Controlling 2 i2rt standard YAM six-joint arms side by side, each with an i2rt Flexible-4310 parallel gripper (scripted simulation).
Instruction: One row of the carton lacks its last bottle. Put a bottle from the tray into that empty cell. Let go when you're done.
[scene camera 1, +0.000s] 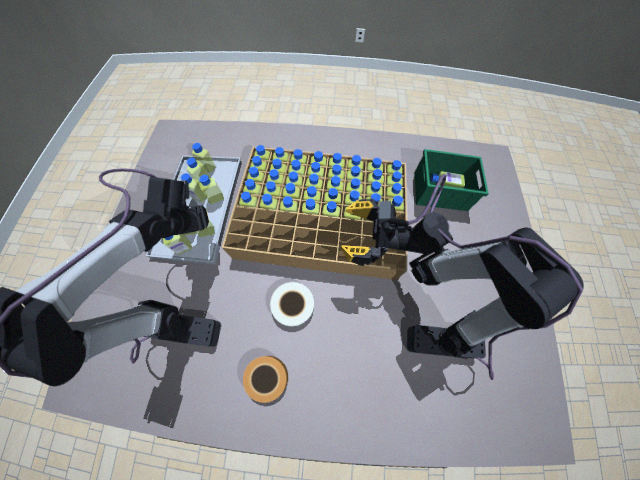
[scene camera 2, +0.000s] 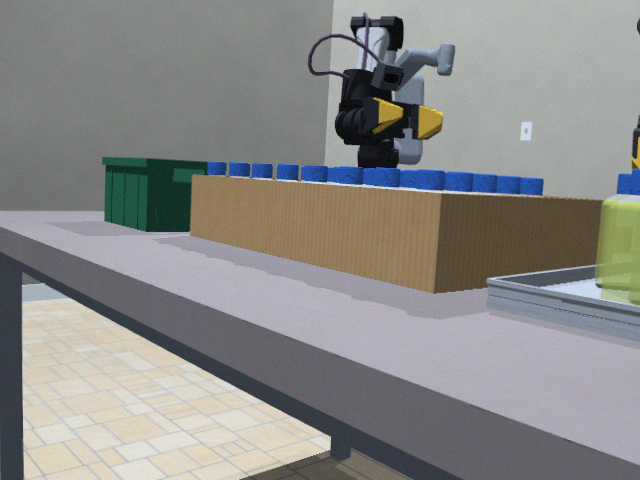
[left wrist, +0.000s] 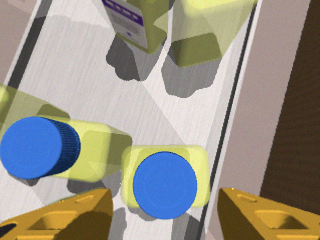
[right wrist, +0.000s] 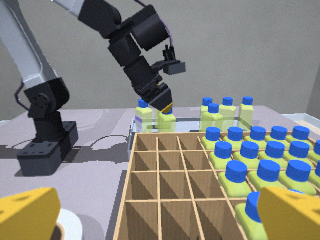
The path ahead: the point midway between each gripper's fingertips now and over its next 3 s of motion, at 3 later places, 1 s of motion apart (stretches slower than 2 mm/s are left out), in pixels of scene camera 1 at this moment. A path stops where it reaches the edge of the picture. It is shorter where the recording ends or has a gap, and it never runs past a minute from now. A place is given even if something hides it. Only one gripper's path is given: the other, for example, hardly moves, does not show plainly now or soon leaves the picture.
The right gripper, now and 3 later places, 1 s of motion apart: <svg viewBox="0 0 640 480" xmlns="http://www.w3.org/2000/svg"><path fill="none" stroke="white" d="M343 228L361 236L401 236L402 239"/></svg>
